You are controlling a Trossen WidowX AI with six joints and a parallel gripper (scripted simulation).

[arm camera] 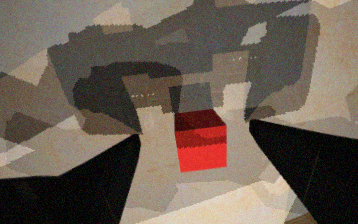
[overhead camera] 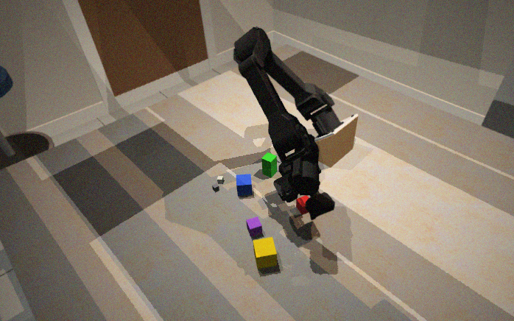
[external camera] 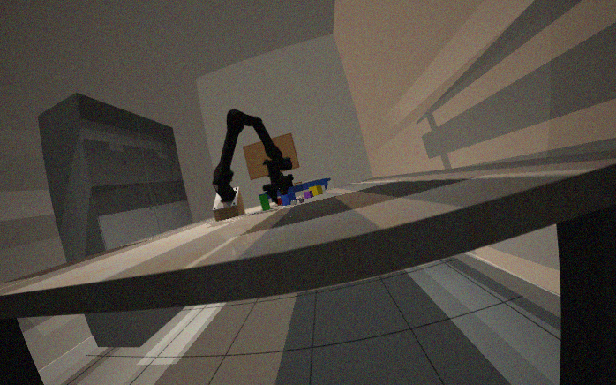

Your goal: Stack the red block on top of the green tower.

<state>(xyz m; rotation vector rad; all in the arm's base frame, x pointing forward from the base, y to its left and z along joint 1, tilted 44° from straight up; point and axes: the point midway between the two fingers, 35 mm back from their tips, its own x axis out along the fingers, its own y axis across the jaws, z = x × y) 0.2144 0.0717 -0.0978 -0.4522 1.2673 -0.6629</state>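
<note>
Right now the red block is 1 cm above my gripper tip. Round my gripper tip: purple block: 15 cm ahead, 3 cm to the right, 1 cm above; yellow block: 18 cm ahead, 6 cm to the left, 2 cm above; blue block: 16 cm to the right, 8 cm ahead, 1 cm above.
</note>
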